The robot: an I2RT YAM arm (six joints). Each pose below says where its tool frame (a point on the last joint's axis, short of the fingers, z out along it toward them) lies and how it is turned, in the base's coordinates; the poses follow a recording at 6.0 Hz.
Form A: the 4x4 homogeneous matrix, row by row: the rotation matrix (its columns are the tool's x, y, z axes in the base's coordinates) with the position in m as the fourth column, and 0 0 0 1 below. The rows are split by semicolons.
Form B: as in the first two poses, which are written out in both.
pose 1, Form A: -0.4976 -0.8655 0.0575 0.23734; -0.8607 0.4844 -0.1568 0.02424; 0.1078 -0.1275 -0.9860 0.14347; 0 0 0 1
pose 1, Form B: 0.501 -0.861 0.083 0.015 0.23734 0.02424 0.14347
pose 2, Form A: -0.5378 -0.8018 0.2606 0.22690; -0.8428 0.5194 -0.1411 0.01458; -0.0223 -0.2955 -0.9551 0.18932; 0 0 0 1
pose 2, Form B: -0.474 0.868 -0.126 0.081 0.22690 0.01458 0.18932
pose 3, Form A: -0.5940 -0.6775 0.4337 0.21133; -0.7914 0.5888 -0.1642 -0.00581; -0.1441 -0.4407 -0.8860 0.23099; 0 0 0 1
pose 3, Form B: -0.419 0.876 -0.173 0.165 0.21133 -0.00581 0.23099
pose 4, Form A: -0.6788 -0.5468 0.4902 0.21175; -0.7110 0.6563 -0.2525 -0.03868; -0.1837 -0.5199 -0.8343 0.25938; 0 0 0 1
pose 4, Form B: -0.353 0.890 -0.217 0.189 0.21175 -0.03868 0.25938
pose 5, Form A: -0.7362 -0.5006 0.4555 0.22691; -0.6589 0.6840 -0.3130 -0.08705; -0.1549 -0.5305 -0.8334 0.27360; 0 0 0 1
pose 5, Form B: -0.321 0.902 -0.234 0.169 0.22691 -0.08705 0.27360
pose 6, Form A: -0.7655 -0.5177 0.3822 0.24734; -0.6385 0.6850 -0.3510 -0.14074; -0.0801 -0.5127 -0.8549 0.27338; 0 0 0 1
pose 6, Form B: -0.318 0.909 -0.238 0.127 0.24734 -0.14074 0.27338
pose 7, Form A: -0.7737 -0.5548 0.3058 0.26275; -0.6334 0.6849 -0.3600 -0.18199; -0.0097 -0.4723 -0.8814 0.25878; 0 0 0 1
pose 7, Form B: -0.325 0.914 -0.228 0.086 0.26275 -0.18199 0.25878
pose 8, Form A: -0.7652 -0.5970 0.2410 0.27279; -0.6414 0.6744 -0.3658 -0.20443; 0.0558 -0.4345 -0.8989 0.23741; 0 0 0 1
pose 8, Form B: -0.339 0.914 -0.219 0.051 0.27279 -0.20443 0.23741
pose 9, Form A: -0.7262 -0.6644 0.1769 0.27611; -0.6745 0.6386 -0.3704 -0.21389; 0.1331 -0.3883 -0.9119 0.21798; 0 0 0 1
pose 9, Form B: -0.370 0.905 -0.210 0.012 0.27611 -0.21389 0.21798
